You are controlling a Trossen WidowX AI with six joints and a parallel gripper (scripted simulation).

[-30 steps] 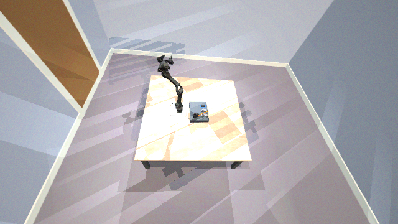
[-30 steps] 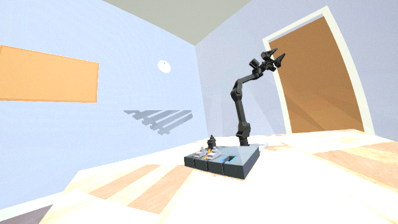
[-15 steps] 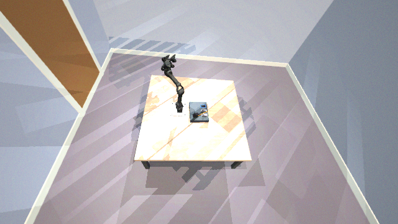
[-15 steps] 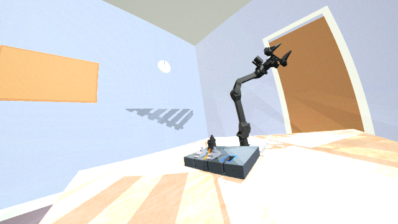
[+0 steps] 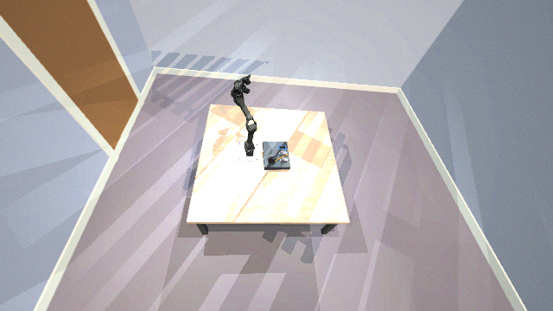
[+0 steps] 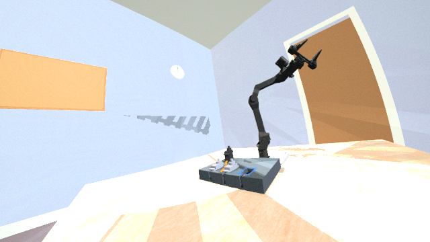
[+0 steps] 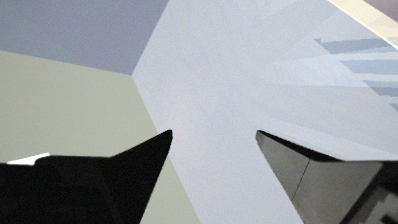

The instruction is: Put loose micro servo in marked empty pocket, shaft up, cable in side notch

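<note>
My gripper tip is 56 cm above the robot deck, 43 cm to the left of it and 21 cm short of it.
</note>
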